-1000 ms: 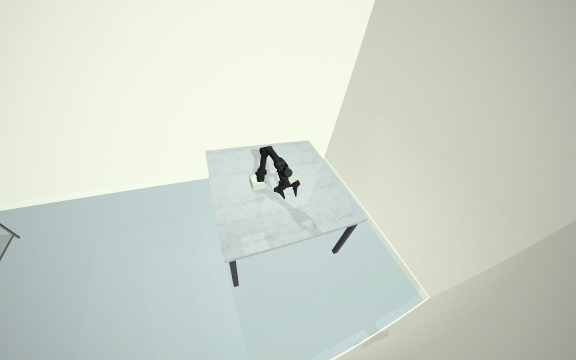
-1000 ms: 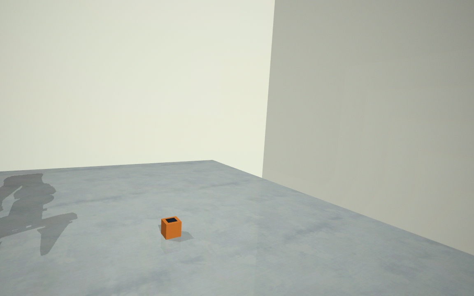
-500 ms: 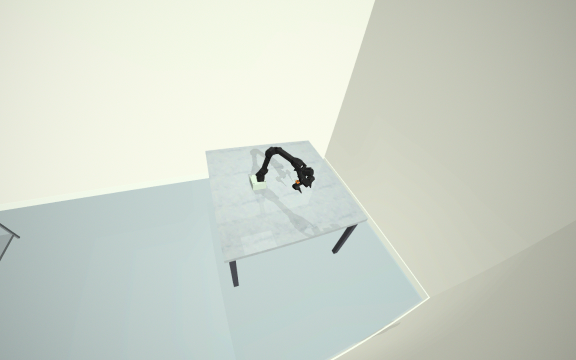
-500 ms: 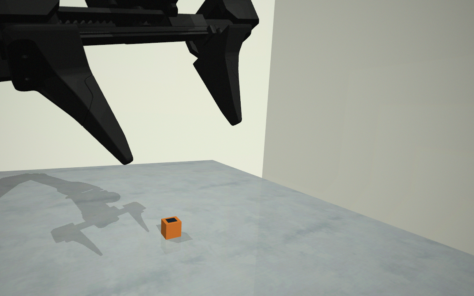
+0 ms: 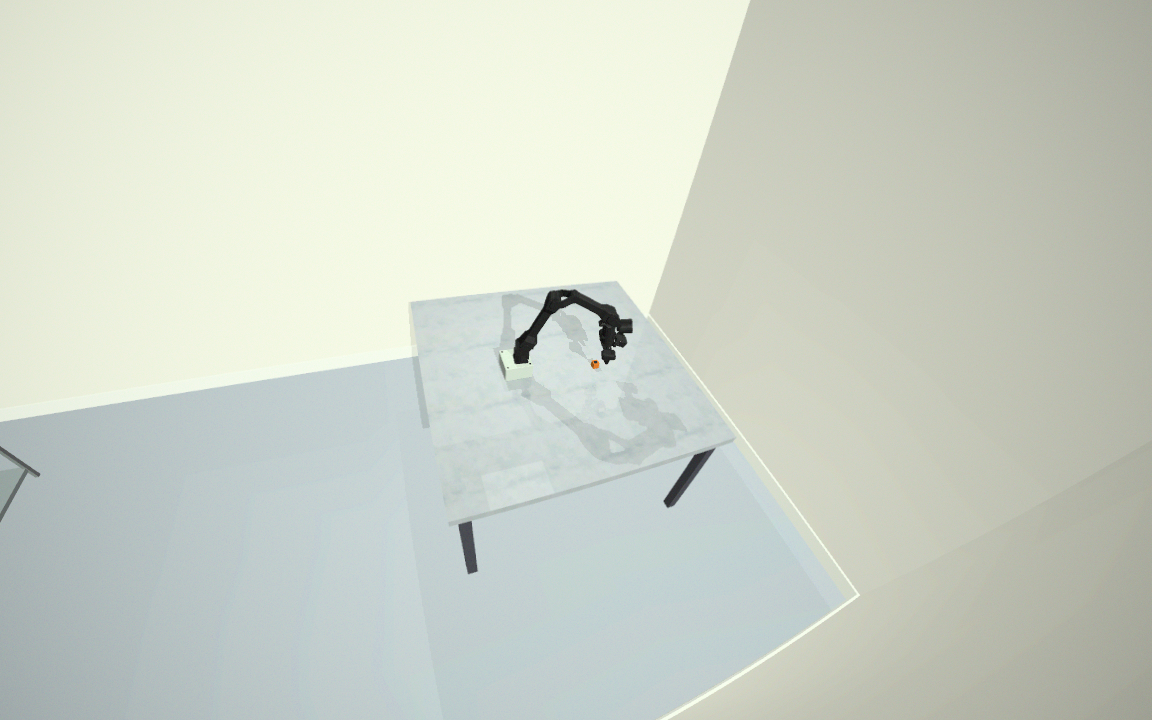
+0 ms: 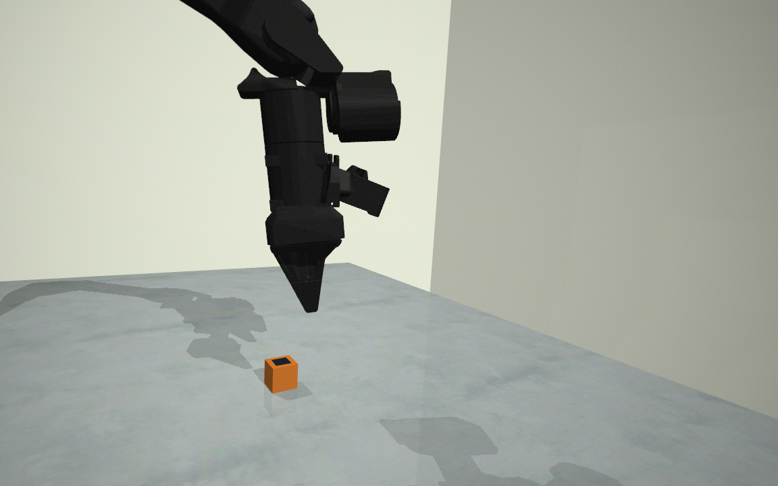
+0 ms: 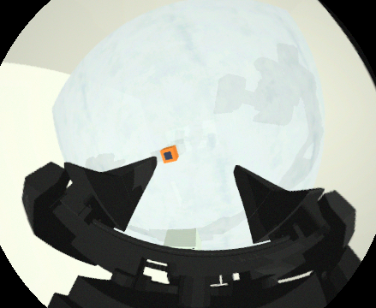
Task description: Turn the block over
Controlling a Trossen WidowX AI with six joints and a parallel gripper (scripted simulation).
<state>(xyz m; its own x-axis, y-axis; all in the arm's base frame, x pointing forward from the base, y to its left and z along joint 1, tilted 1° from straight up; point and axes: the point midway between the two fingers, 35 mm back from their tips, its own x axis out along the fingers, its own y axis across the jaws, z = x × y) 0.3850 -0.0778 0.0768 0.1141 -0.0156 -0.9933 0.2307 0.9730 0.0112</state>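
My gripper tip is now 10 cm above the block, 6 cm to the right of it and 1 cm past it.
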